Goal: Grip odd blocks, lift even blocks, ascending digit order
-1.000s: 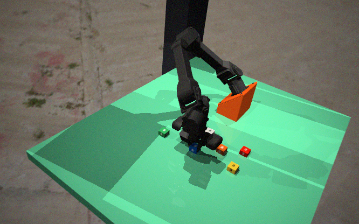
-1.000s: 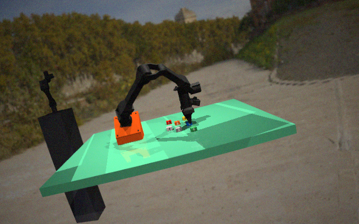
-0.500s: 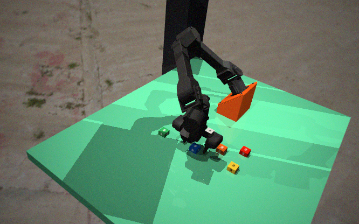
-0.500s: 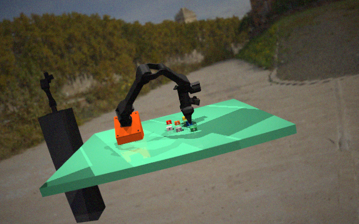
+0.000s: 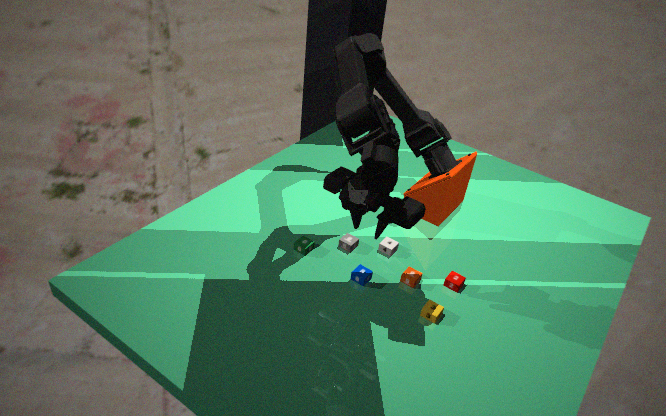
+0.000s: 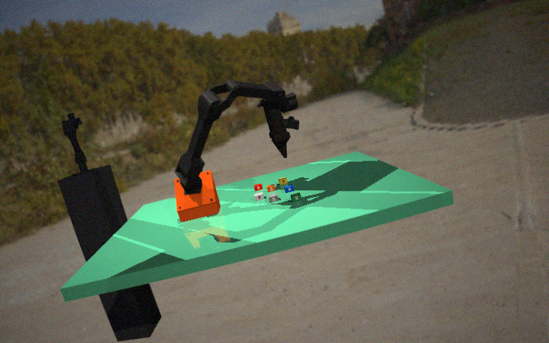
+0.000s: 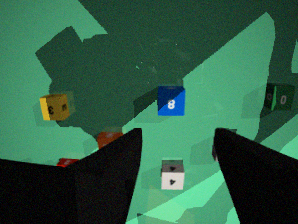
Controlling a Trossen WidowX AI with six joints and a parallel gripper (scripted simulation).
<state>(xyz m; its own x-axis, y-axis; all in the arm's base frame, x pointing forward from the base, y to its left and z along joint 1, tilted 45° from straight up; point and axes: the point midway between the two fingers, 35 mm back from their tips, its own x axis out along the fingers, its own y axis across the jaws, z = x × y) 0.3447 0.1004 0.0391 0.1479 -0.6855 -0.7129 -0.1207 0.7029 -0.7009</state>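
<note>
Right now my gripper tip is 90 mm past the orange block, 70 mm to the right of it and 120 mm above it. Round my gripper tip: grey block (70 mm behind, 90 mm to the right, 120 mm below); then blue block (10 mm behind, 120 mm below); then white block (130 mm behind, 20 mm to the right, 120 mm below).
</note>
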